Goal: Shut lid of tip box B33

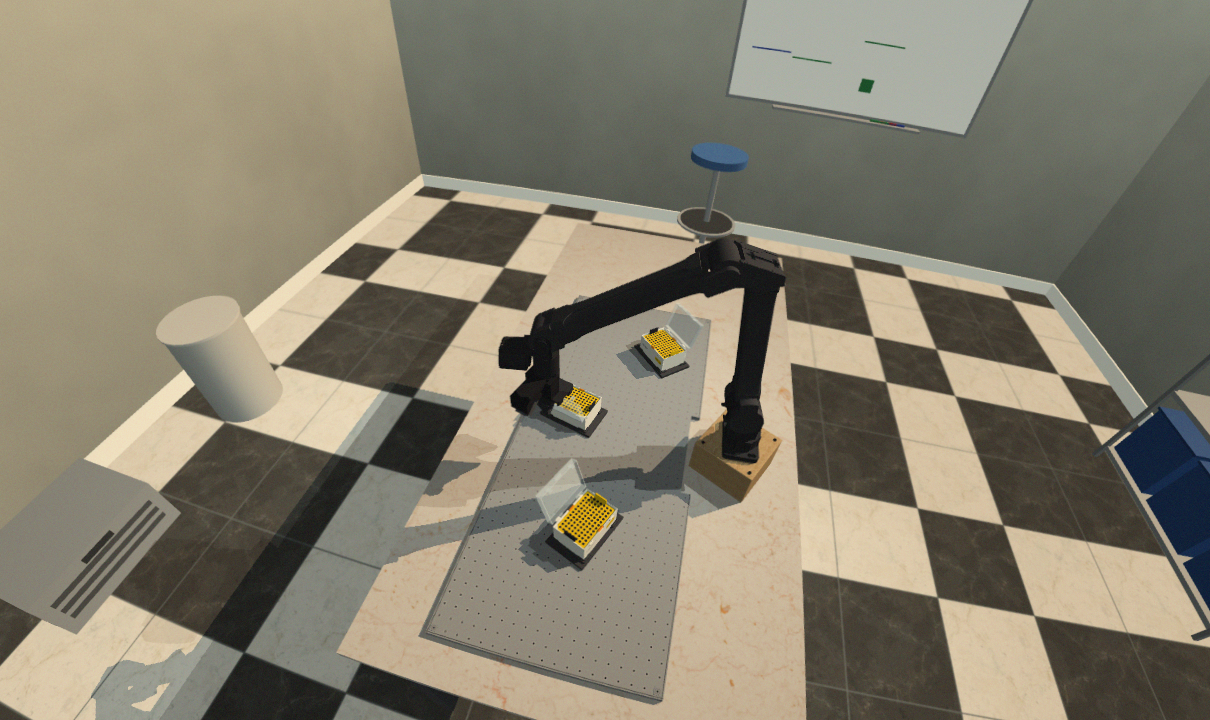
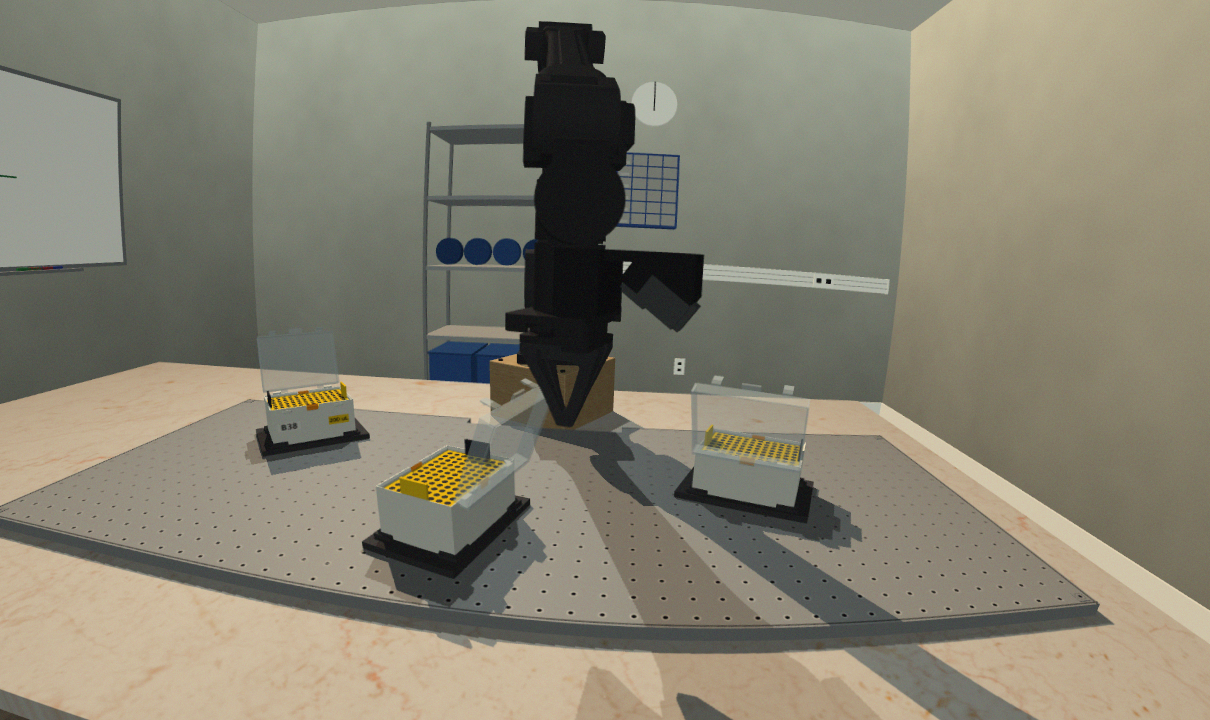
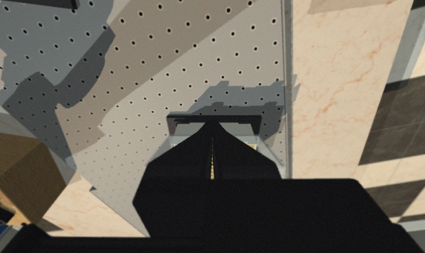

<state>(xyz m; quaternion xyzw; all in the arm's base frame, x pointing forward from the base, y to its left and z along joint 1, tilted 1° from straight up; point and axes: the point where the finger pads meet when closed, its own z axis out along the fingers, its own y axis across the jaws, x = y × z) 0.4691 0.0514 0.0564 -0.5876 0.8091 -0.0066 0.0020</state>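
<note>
Right now the tip box lid is 20 mm behind my hand, 60 mm to the right of it and 30 mm below it. The rest, counted from my hand: tip box (260 mm behind, 410 mm to the right, 70 mm below).
</note>
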